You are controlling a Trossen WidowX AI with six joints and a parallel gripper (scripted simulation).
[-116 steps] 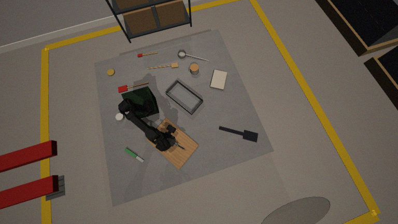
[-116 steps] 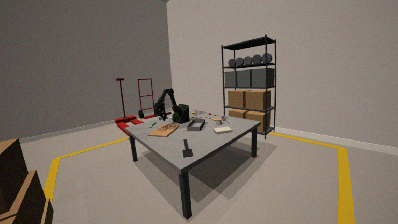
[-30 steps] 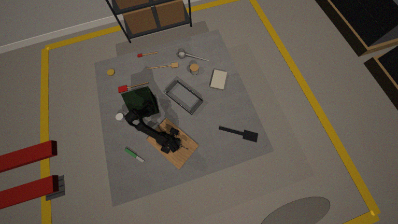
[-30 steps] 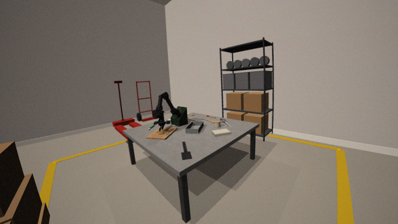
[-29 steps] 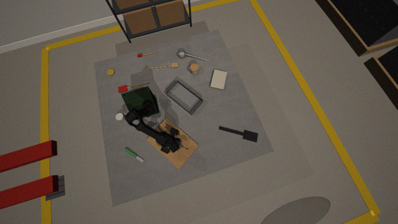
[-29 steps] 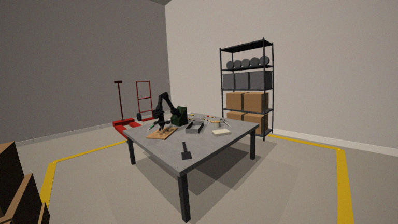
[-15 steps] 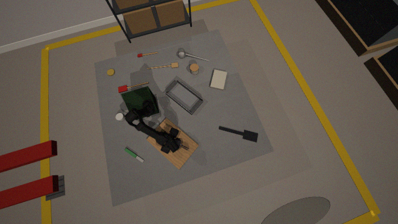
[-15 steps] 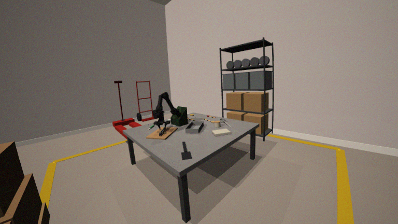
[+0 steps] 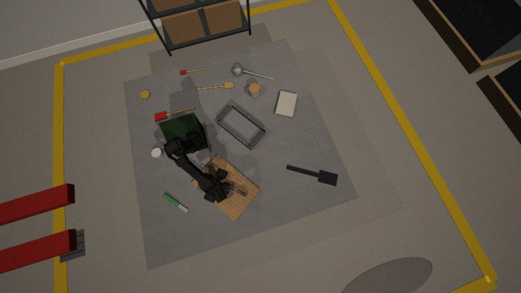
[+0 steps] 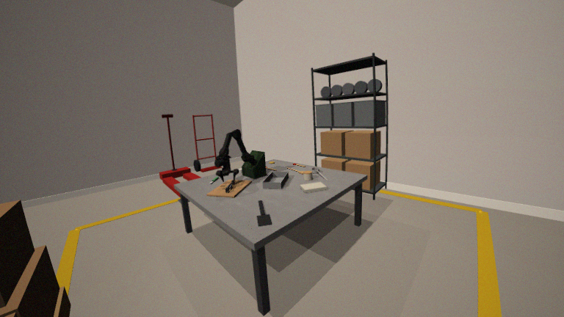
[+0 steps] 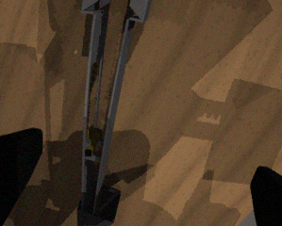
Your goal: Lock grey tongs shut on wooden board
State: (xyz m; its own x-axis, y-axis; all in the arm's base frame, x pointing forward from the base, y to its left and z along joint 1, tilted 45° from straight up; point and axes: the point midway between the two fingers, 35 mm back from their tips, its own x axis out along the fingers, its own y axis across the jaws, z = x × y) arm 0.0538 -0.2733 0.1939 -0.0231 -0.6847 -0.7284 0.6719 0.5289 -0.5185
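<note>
My gripper tip is 40 mm short of the wooden board and 40 mm above it. Also, from my gripper tip: roasting tin 340 mm to the left, 240 mm ahead, 20 mm below; white disc 340 mm to the left, 330 mm behind, 30 mm below; black spatula 590 mm ahead, 120 mm to the right, 50 mm below.
</note>
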